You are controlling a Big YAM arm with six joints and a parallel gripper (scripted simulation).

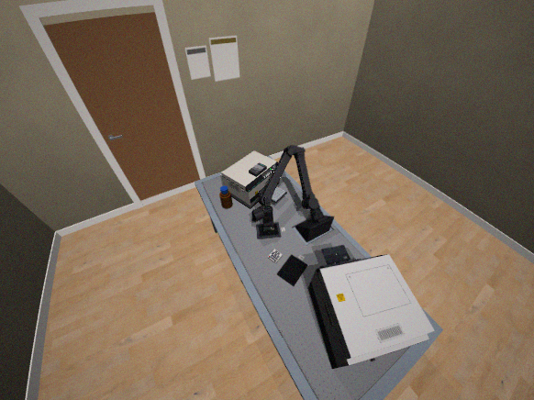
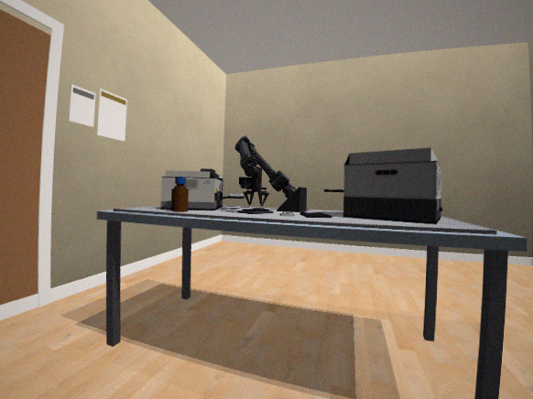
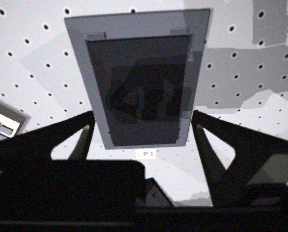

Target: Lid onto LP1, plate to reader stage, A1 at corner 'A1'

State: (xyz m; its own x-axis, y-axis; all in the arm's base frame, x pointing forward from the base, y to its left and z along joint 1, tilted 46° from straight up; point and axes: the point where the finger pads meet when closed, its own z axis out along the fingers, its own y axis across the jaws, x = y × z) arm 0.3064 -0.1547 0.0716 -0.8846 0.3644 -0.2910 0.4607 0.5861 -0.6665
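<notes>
My gripper is now 30 mm above the dark see-through lid. Also, from my hand: well plate: 200 mm to the right, 200 mm behind, 40 mm above; then bench position N1: 320 mm to the left, 40 mm below, 30 mm ahead; then grey-blue LP1 pad: 40 mm below.
</notes>
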